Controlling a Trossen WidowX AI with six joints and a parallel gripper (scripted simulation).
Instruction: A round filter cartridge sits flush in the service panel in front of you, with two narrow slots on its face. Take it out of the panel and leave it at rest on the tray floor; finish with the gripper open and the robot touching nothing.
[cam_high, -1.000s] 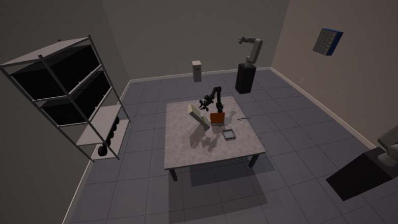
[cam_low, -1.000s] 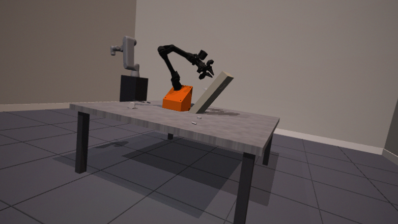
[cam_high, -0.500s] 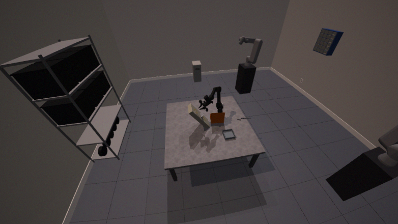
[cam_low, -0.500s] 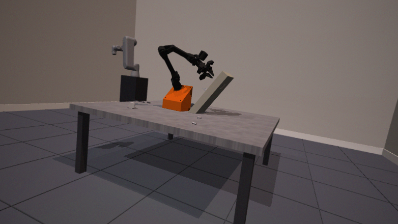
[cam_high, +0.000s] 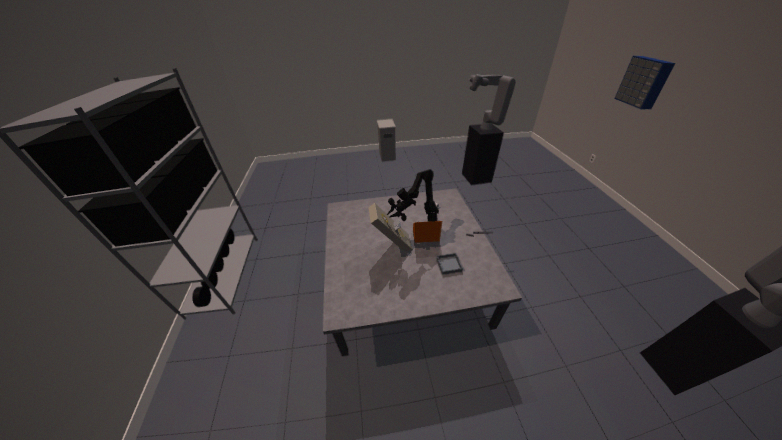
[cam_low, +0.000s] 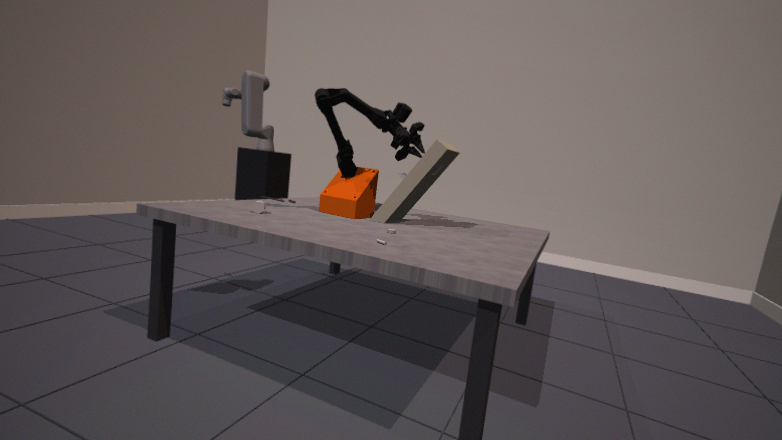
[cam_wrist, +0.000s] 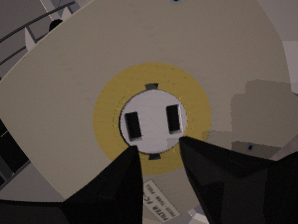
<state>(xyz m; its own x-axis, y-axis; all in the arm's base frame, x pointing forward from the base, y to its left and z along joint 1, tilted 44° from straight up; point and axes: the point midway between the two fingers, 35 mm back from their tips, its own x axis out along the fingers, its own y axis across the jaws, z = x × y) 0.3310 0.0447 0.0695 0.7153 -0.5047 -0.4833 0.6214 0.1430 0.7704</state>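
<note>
Now: gripper tip 4 cm short of the round filter cartridge and 3 cm above it. From my gripper tip the other things lie so: grey tray (39 cm behind, 30 cm to the left, 29 cm below).
</note>
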